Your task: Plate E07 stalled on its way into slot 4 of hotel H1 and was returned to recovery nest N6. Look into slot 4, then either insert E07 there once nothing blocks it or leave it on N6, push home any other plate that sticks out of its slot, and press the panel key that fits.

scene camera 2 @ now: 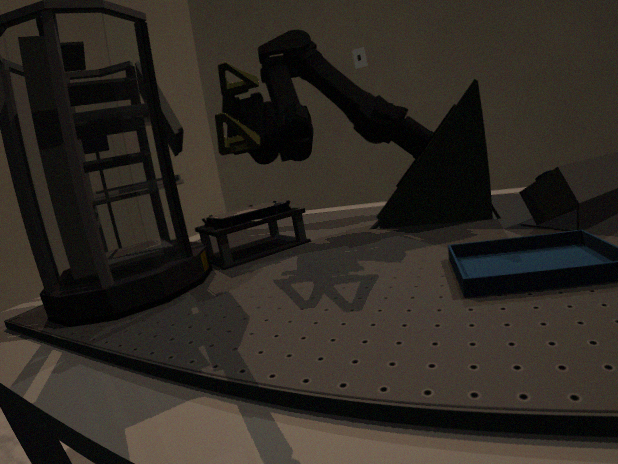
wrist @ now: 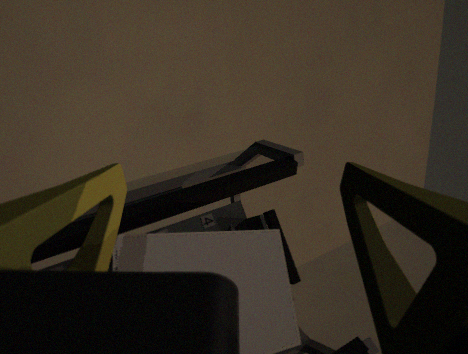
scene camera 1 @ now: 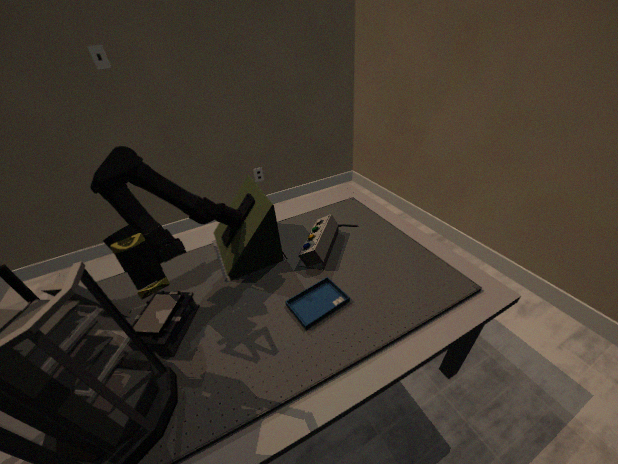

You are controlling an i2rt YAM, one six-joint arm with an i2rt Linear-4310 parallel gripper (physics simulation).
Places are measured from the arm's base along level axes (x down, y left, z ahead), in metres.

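Pixels of known places: gripper, fingertip midpoint: (scene camera 2: pixel 220 87) (wrist: pixel 233 175) (scene camera 1: pixel 141 268); arm's base, origin of the base link: (scene camera 2: pixel 429 149) (scene camera 1: pixel 238 220).
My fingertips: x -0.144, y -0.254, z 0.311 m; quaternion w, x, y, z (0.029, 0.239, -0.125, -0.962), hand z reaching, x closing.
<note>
Ahead of a thing's pixels: the offset from my fingertips to its top centre. "pt": to the spot under its first point. Level surfaces: height alone.
My gripper (scene camera 1: pixel 136 267) (scene camera 2: pixel 220 107) (wrist: pixel 233 175) is open and empty, facing hotel H1 {dx -0.126, dy -0.159, dz +0.114 m} (scene camera 1: pixel 125 325) (scene camera 2: pixel 125 295) (wrist: pixel 200 192) from a short distance. The slot label 4 {pt dx -0.042, dy -0.126, dz +0.180 m} (wrist: pixel 207 220) shows inside the hotel in the wrist view. A large pale slab {dx -0.061, dy -0.094, dz +0.037 m} (wrist: pixel 215 257) stands before it and hides most of the slot; no code is readable on it. In scene camera 2 a dark slab (scene camera 2: pixel 169 112) leans steeply out of the hotel's gripper side. Lower, a thin plate edge {pt dx +0.122, dy -0.042, dz +0.086 m} (scene camera 2: pixel 173 180) sticks out a little. Plate E07 {dx +0.194, dy -0.045, dz -0.068 m} (scene camera 1: pixel 159 312) (scene camera 2: pixel 250 215) lies flat on nest N6 {dx +0.192, dy -0.045, dz -0.068 m} (scene camera 2: pixel 225 250), its code unreadable.
A key panel {dx +0.184, dy +0.495, dz -0.152 m} (scene camera 1: pixel 322 242) with green, yellow and blue keys stands beyond the arm's wedge-shaped mount (scene camera 1: pixel 260 240) (scene camera 2: pixel 450 175). A shallow blue tray {pt dx +0.268, dy +0.364, dz +0.126 m} (scene camera 1: pixel 327 318) (scene camera 2: pixel 535 283) lies on the perforated board {dx +0.267 m} (scene camera 1: pixel 390 300) (scene camera 2: pixel 350 320). The nest stands between hotel and mount.
</note>
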